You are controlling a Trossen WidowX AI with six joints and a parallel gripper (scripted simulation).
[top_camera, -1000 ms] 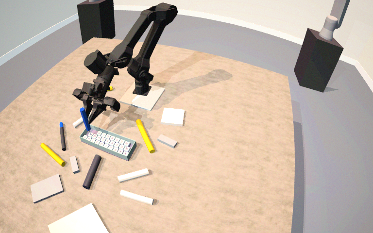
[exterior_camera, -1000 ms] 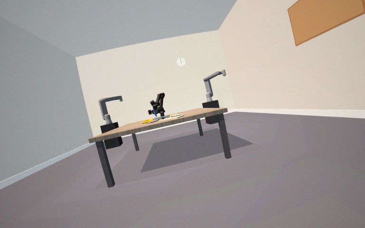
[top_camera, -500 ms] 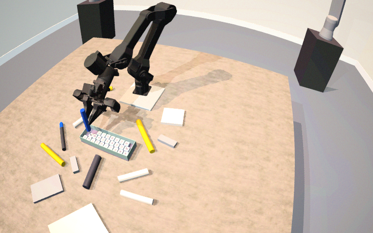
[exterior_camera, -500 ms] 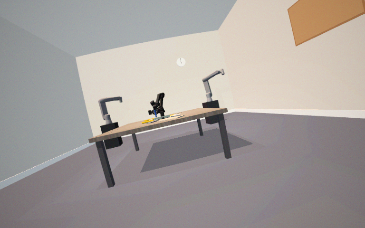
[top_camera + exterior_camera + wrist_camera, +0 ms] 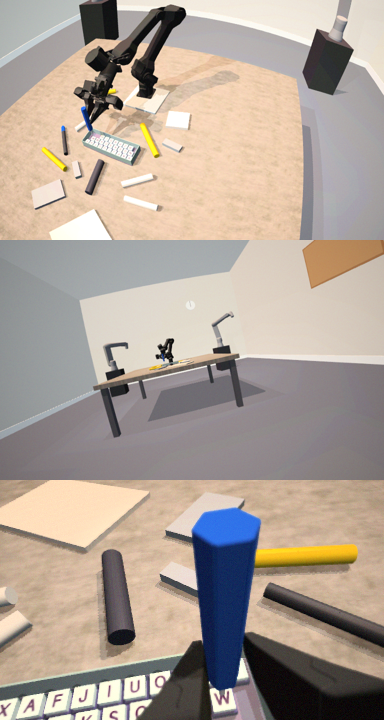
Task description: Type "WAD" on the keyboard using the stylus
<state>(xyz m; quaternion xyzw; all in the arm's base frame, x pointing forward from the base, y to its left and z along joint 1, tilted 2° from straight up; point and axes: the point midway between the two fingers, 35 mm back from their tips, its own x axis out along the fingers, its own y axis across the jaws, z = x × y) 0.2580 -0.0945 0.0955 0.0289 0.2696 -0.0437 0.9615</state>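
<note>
My gripper tip is now 8 cm above the W key. The rest, counted from my gripper tip: blue stylus: 2 cm below; yellow cylinder: 23 cm behind, 11 cm to the right, 8 cm below.
</note>
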